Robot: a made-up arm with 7 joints. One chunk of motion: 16 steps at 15 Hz.
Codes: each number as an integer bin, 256 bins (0 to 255) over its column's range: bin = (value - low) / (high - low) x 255, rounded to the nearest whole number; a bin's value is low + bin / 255 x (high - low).
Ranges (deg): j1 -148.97..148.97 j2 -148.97..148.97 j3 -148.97..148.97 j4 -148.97..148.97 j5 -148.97..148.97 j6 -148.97..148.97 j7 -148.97..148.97
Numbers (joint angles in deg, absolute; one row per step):
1: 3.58 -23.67 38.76 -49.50 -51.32 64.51 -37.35
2: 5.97 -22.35 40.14 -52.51 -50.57 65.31 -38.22
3: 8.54 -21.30 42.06 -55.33 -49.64 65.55 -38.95
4: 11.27 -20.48 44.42 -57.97 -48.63 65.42 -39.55
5: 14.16 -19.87 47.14 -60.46 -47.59 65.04 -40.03
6: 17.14 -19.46 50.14 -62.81 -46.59 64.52 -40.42
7: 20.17 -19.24 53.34 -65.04 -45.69 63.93 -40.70
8: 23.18 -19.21 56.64 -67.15 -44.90 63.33 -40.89
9: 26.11 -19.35 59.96 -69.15 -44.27 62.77 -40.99
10: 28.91 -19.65 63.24 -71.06 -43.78 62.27 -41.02
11: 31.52 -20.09 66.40 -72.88 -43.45 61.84 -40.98
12: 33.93 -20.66 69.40 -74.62 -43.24 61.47 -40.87
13: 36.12 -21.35 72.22 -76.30 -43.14 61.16 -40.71
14: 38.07 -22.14 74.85 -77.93 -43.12 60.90 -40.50
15: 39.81 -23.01 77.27 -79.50 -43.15 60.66 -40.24
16: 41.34 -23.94 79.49 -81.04 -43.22 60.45 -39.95
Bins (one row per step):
1: 131 107 161 85 84 183 96
2: 133 108 162 83 84 183 95
3: 135 109 163 80 85 184 94
4: 137 110 166 78 86 183 94
5: 140 110 168 76 87 183 93
6: 142 111 170 74 88 183 93
7: 145 111 173 72 88 182 93
8: 147 111 176 70 89 182 93
9: 150 111 179 68 90 181 92
10: 152 111 182 67 90 181 92
11: 154 110 184 65 90 180 92
12: 157 110 187 64 90 180 93
13: 158 109 189 62 91 180 93
14: 160 109 192 61 91 180 93
15: 162 108 194 59 91 179 93
16: 163 107 196 58 91 179 93

